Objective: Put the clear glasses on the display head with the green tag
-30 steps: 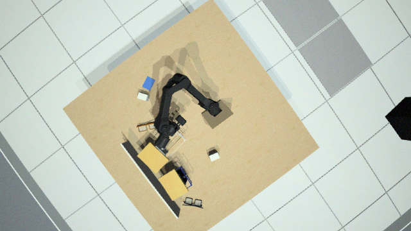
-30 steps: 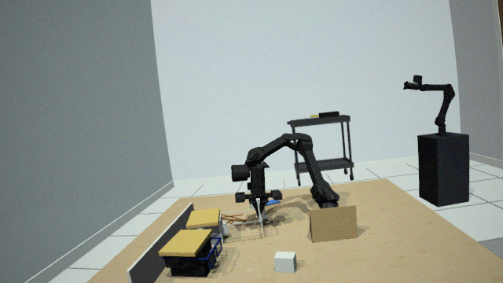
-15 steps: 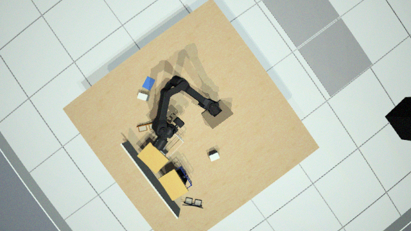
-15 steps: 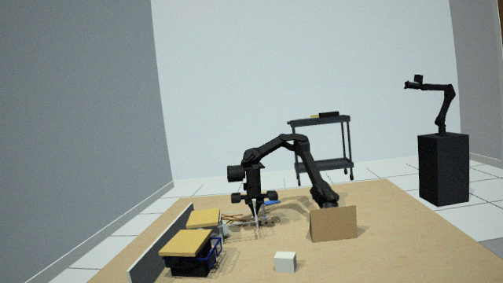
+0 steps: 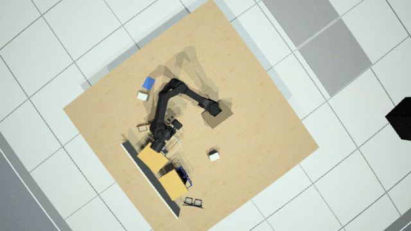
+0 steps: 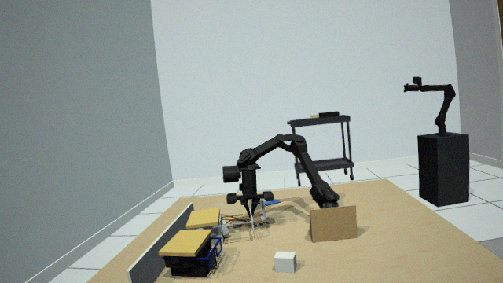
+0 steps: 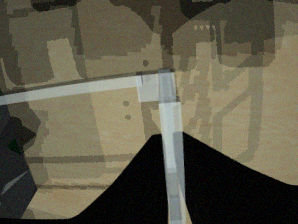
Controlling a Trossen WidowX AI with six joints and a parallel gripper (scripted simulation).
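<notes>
The display head lies 15 cm ahead of my gripper tip, 5 cm to the left of it and 1 cm below it. The rest, counted from my gripper tip: grey board (30 cm ahead, 15 cm to the left, 1 cm below); then grey post (15 cm to the right, 5 cm behind, 4 cm below); then blue tag (35 cm to the right, 9 cm behind, 6 cm below).
</notes>
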